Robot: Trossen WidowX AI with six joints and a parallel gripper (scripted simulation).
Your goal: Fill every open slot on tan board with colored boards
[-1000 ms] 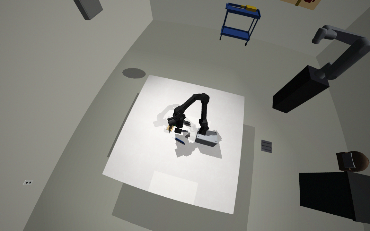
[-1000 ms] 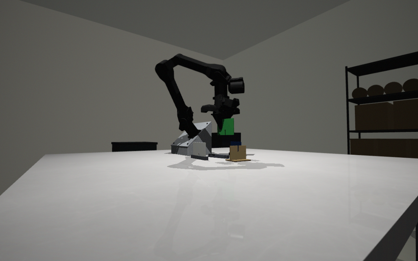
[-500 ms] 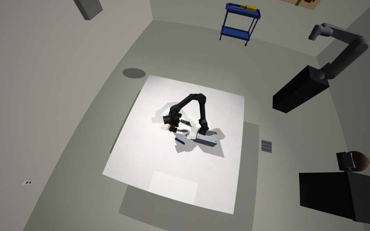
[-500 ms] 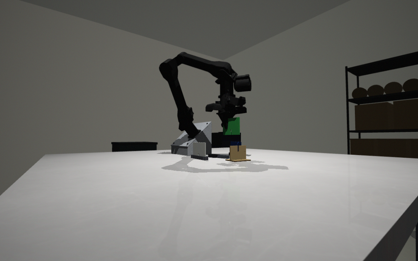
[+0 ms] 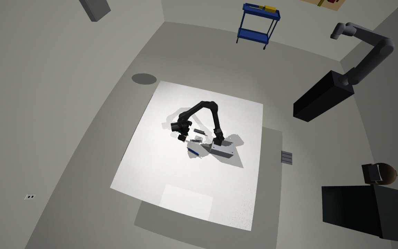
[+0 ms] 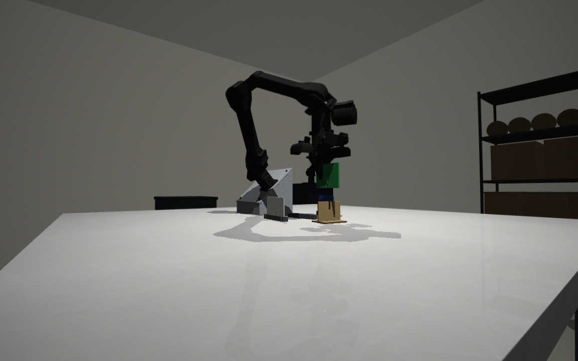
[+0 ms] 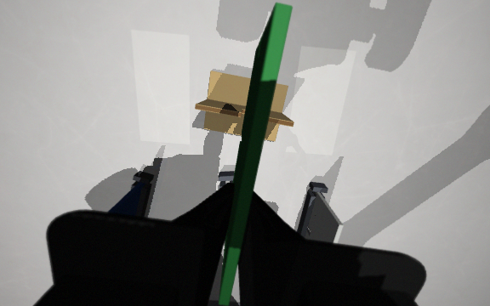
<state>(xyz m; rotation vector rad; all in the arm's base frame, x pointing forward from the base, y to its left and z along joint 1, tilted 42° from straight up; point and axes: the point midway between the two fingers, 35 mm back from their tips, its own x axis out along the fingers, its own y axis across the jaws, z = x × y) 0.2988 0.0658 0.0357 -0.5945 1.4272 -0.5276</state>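
Now: the tan board 30 mm ahead of my gripper tip and 100 mm below it. Also, from my gripper tip: green board: 30 mm ahead; then blue board: 120 mm behind, 110 mm to the left, 90 mm below.
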